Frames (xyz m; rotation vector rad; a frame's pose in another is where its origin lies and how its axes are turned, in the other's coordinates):
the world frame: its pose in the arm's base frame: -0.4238 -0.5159 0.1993 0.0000 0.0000 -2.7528
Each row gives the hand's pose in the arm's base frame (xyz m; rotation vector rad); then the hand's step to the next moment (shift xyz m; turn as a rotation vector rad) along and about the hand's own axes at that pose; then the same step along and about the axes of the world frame.
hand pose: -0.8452 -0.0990 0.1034 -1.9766 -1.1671 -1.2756
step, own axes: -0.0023 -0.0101 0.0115 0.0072 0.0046 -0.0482
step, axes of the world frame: -0.0014 -0.0136 -0.0073 0.0298 0.0277 0.0273
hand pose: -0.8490 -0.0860 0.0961 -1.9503 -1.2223 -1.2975
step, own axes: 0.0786 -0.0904 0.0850 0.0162 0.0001 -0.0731
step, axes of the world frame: -0.0269 -0.1416 0.0282 0.0479 0.0349 0.0457
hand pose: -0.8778 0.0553 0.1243 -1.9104 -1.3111 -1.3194
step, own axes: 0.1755 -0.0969 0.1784 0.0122 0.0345 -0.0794
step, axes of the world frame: -0.1049 -0.2374 0.0682 0.0306 0.0654 0.0493
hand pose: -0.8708 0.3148 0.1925 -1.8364 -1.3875 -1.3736
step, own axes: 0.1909 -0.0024 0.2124 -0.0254 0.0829 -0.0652
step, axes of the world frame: -0.1800 -0.2043 0.0861 -0.0065 0.1065 0.0196
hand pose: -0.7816 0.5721 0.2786 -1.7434 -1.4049 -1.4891
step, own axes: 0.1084 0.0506 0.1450 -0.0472 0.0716 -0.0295
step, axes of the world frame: -0.1472 -0.0964 0.0662 -0.0239 0.0863 -0.0146
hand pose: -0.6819 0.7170 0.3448 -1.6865 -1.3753 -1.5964
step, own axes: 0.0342 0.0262 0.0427 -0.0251 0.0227 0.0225
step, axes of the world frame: -0.0491 -0.0202 0.0294 -0.0322 0.0123 -0.0215
